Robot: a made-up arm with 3 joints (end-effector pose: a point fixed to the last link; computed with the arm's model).
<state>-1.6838 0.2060 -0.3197</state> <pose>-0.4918 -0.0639 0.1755 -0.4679 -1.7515 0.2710</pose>
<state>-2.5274 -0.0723 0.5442</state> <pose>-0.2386 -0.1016 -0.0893 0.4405 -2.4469 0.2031</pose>
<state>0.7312 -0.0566 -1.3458</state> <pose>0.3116 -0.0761 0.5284 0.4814 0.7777 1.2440</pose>
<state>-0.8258 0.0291 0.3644</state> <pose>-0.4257 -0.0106 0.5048 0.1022 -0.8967 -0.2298</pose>
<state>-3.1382 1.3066 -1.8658</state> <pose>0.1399 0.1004 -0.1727 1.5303 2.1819 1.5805</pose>
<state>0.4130 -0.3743 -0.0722</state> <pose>0.1426 -0.1165 0.6160 0.2863 0.6892 0.1136</pose>
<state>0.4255 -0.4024 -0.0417</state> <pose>0.1481 -0.1186 0.6084 0.2992 0.7213 0.0876</pose>
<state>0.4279 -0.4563 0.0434</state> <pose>0.1495 -0.1198 0.6005 0.3100 0.7633 0.0167</pose>
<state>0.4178 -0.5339 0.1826</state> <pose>0.1469 -0.1183 0.5936 0.3117 0.8140 -0.0975</pose>
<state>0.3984 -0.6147 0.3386</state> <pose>0.1423 -0.1136 0.5897 0.3004 0.8616 -0.2229</pose>
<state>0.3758 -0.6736 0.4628</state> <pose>0.1372 -0.1076 0.5896 0.2823 0.8896 -0.3208</pose>
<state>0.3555 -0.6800 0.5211</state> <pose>0.1292 -0.1022 0.5965 0.2637 0.8751 -0.3706</pose>
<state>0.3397 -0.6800 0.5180</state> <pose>0.1247 -0.1016 0.5992 0.2652 0.8597 -0.3638</pose>
